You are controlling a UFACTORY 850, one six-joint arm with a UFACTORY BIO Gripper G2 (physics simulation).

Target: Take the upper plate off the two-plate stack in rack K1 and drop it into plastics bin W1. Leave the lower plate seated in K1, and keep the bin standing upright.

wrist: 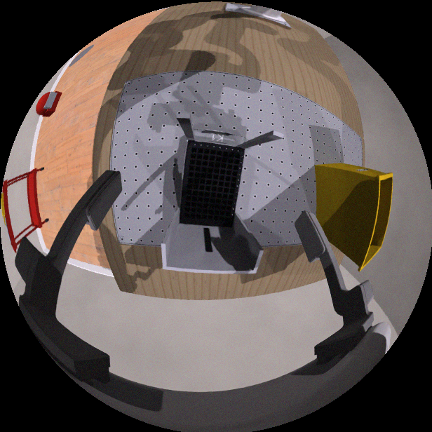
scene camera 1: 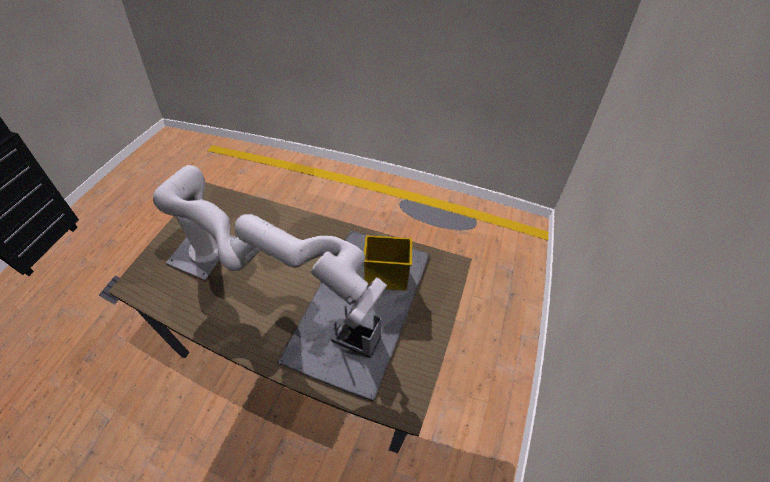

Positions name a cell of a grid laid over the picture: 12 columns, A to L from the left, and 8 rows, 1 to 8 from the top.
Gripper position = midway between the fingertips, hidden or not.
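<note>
Gripper, mine, (scene camera 1: F6) and (wrist: G4). Yellow plastics bin W1 (wrist: J4). Black gridded plate (wrist: F4).
</note>
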